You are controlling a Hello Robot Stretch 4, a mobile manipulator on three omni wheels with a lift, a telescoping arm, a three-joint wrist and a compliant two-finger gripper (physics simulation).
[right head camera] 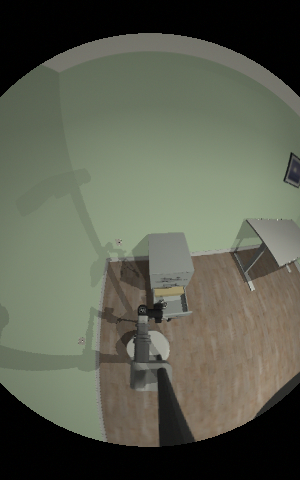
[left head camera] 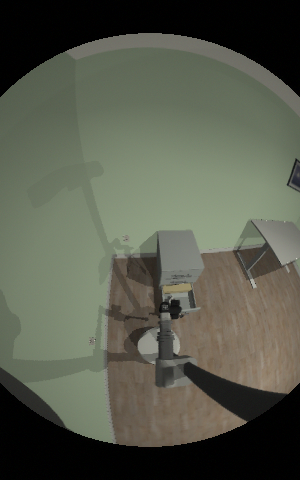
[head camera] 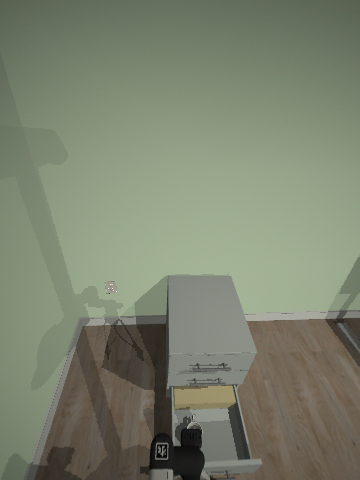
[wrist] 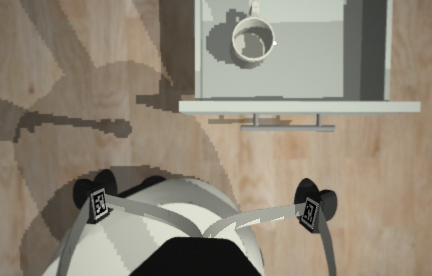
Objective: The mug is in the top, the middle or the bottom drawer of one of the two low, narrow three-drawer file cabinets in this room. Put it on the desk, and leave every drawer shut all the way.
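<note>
A grey three-drawer file cabinet point(head camera: 205, 315) point(left head camera: 179, 250) point(right head camera: 169, 252) stands against the green wall. Its bottom drawer point(head camera: 220, 425) point(wrist: 305, 60) is pulled out; the two drawers above look shut. A white mug point(head camera: 194, 425) point(wrist: 266, 42) stands upright in the bottom drawer, left of its middle, handle toward the back. In the head camera view the wrist partly covers the mug. My gripper point(wrist: 206, 191) is open and empty, its fingertips outside the drawer front in the wrist view. The desk point(left head camera: 280, 240) point(right head camera: 275, 237) stands to the right of the cabinet.
The drawer front with its bar handle point(wrist: 287, 128) lies between my fingers and the mug in the wrist view. A yellow panel point(head camera: 205, 396) shows at the drawer's back. My round white base point(left head camera: 150, 345) point(right head camera: 159, 345) is in front of the cabinet. The left wall is close by.
</note>
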